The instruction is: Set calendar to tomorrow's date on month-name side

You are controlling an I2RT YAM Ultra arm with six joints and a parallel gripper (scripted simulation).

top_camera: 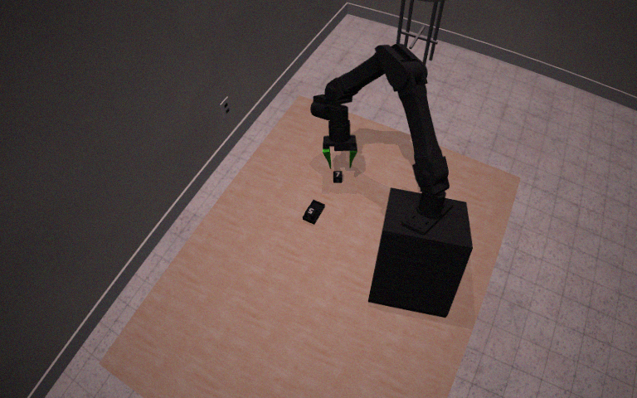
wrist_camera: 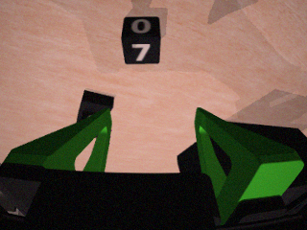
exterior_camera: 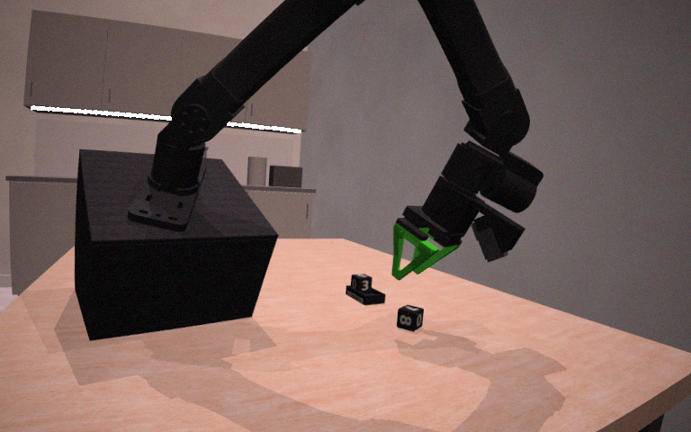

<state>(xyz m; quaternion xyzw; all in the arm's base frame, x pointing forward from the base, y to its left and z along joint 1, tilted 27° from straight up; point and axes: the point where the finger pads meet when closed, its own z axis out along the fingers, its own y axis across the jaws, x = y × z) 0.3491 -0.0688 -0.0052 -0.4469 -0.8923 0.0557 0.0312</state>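
Right now the black cube is 70 mm below my hand and 10 mm ahead of it. The rest, counted from my hand: black tray: 150 mm to the left, 80 mm below, 10 mm behind.
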